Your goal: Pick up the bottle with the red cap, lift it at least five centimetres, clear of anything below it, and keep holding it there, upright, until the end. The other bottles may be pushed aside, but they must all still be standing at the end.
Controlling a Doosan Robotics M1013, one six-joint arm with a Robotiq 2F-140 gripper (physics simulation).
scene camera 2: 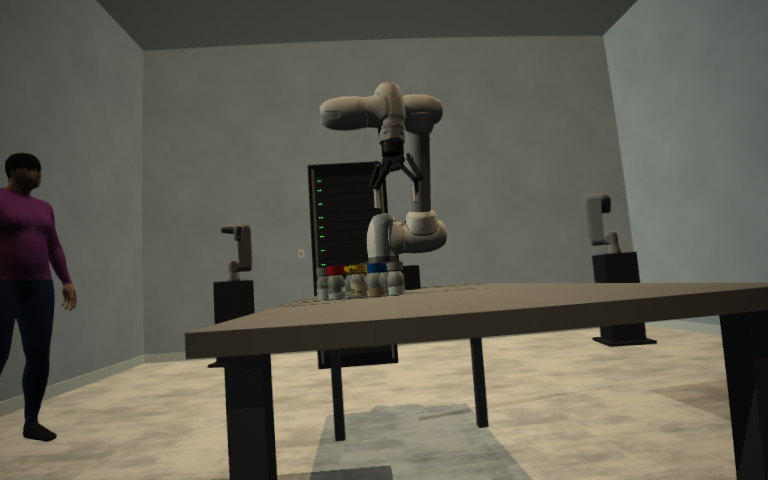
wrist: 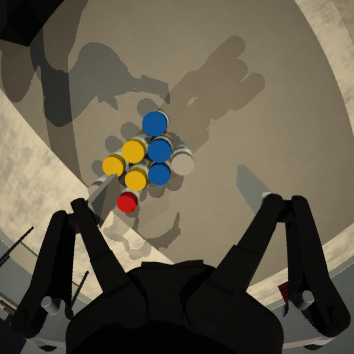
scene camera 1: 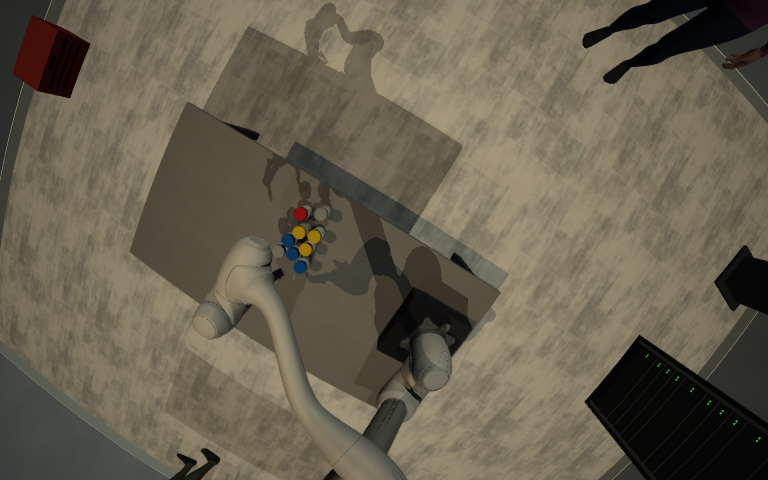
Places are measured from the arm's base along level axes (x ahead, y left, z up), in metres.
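Pixels of known places: gripper, fingertip midpoint: [scene camera 2: 396, 205] [wrist: 176, 179]; arm's base, origin of the base link: [scene camera 1: 427, 341].
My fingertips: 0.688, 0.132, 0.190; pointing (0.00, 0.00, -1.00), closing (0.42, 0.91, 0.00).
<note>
For each thing: its middle in the pictures, then the offset to it from my fingertips, as dx, dy, dz. Level surfaces: height alone.
- red-capped bottle, body centre: [wrist: 130, 194] [scene camera 2: 336, 282] [scene camera 1: 303, 212] +0.072, -0.203, -0.244
- yellow-capped bottle, body centre: [wrist: 139, 172] [scene camera 2: 358, 281] [scene camera 1: 302, 230] +0.028, -0.140, -0.244
- table, its level: dz -0.297
The red-capped bottle [scene camera 1: 300, 213] [scene camera 2: 335, 270] [wrist: 127, 202] stands upright at one end of a tight group, beside a grey-capped bottle [scene camera 1: 322, 213] and close to a yellow-capped bottle [scene camera 1: 299, 232] [wrist: 135, 179]. My gripper [scene camera 2: 396, 198] [wrist: 176, 179] is open and empty, pointing down, well above the bottle tops. In the wrist view the red cap shows just right of the left finger, far from the right one. That left finger partly hides a bottle beyond it. In scene camera 1 the arm mostly hides the gripper.
Blue-capped bottles [scene camera 1: 300, 266] [wrist: 155, 123], more yellow-capped bottles [scene camera 1: 305, 249] [wrist: 133, 151] and another grey-capped bottle [scene camera 1: 278, 249] [wrist: 183, 163] stand upright and close together on the table [scene camera 1: 186, 186] [scene camera 2: 509, 308]. The arm's black base block [scene camera 1: 396, 325] is at the table's other end.
</note>
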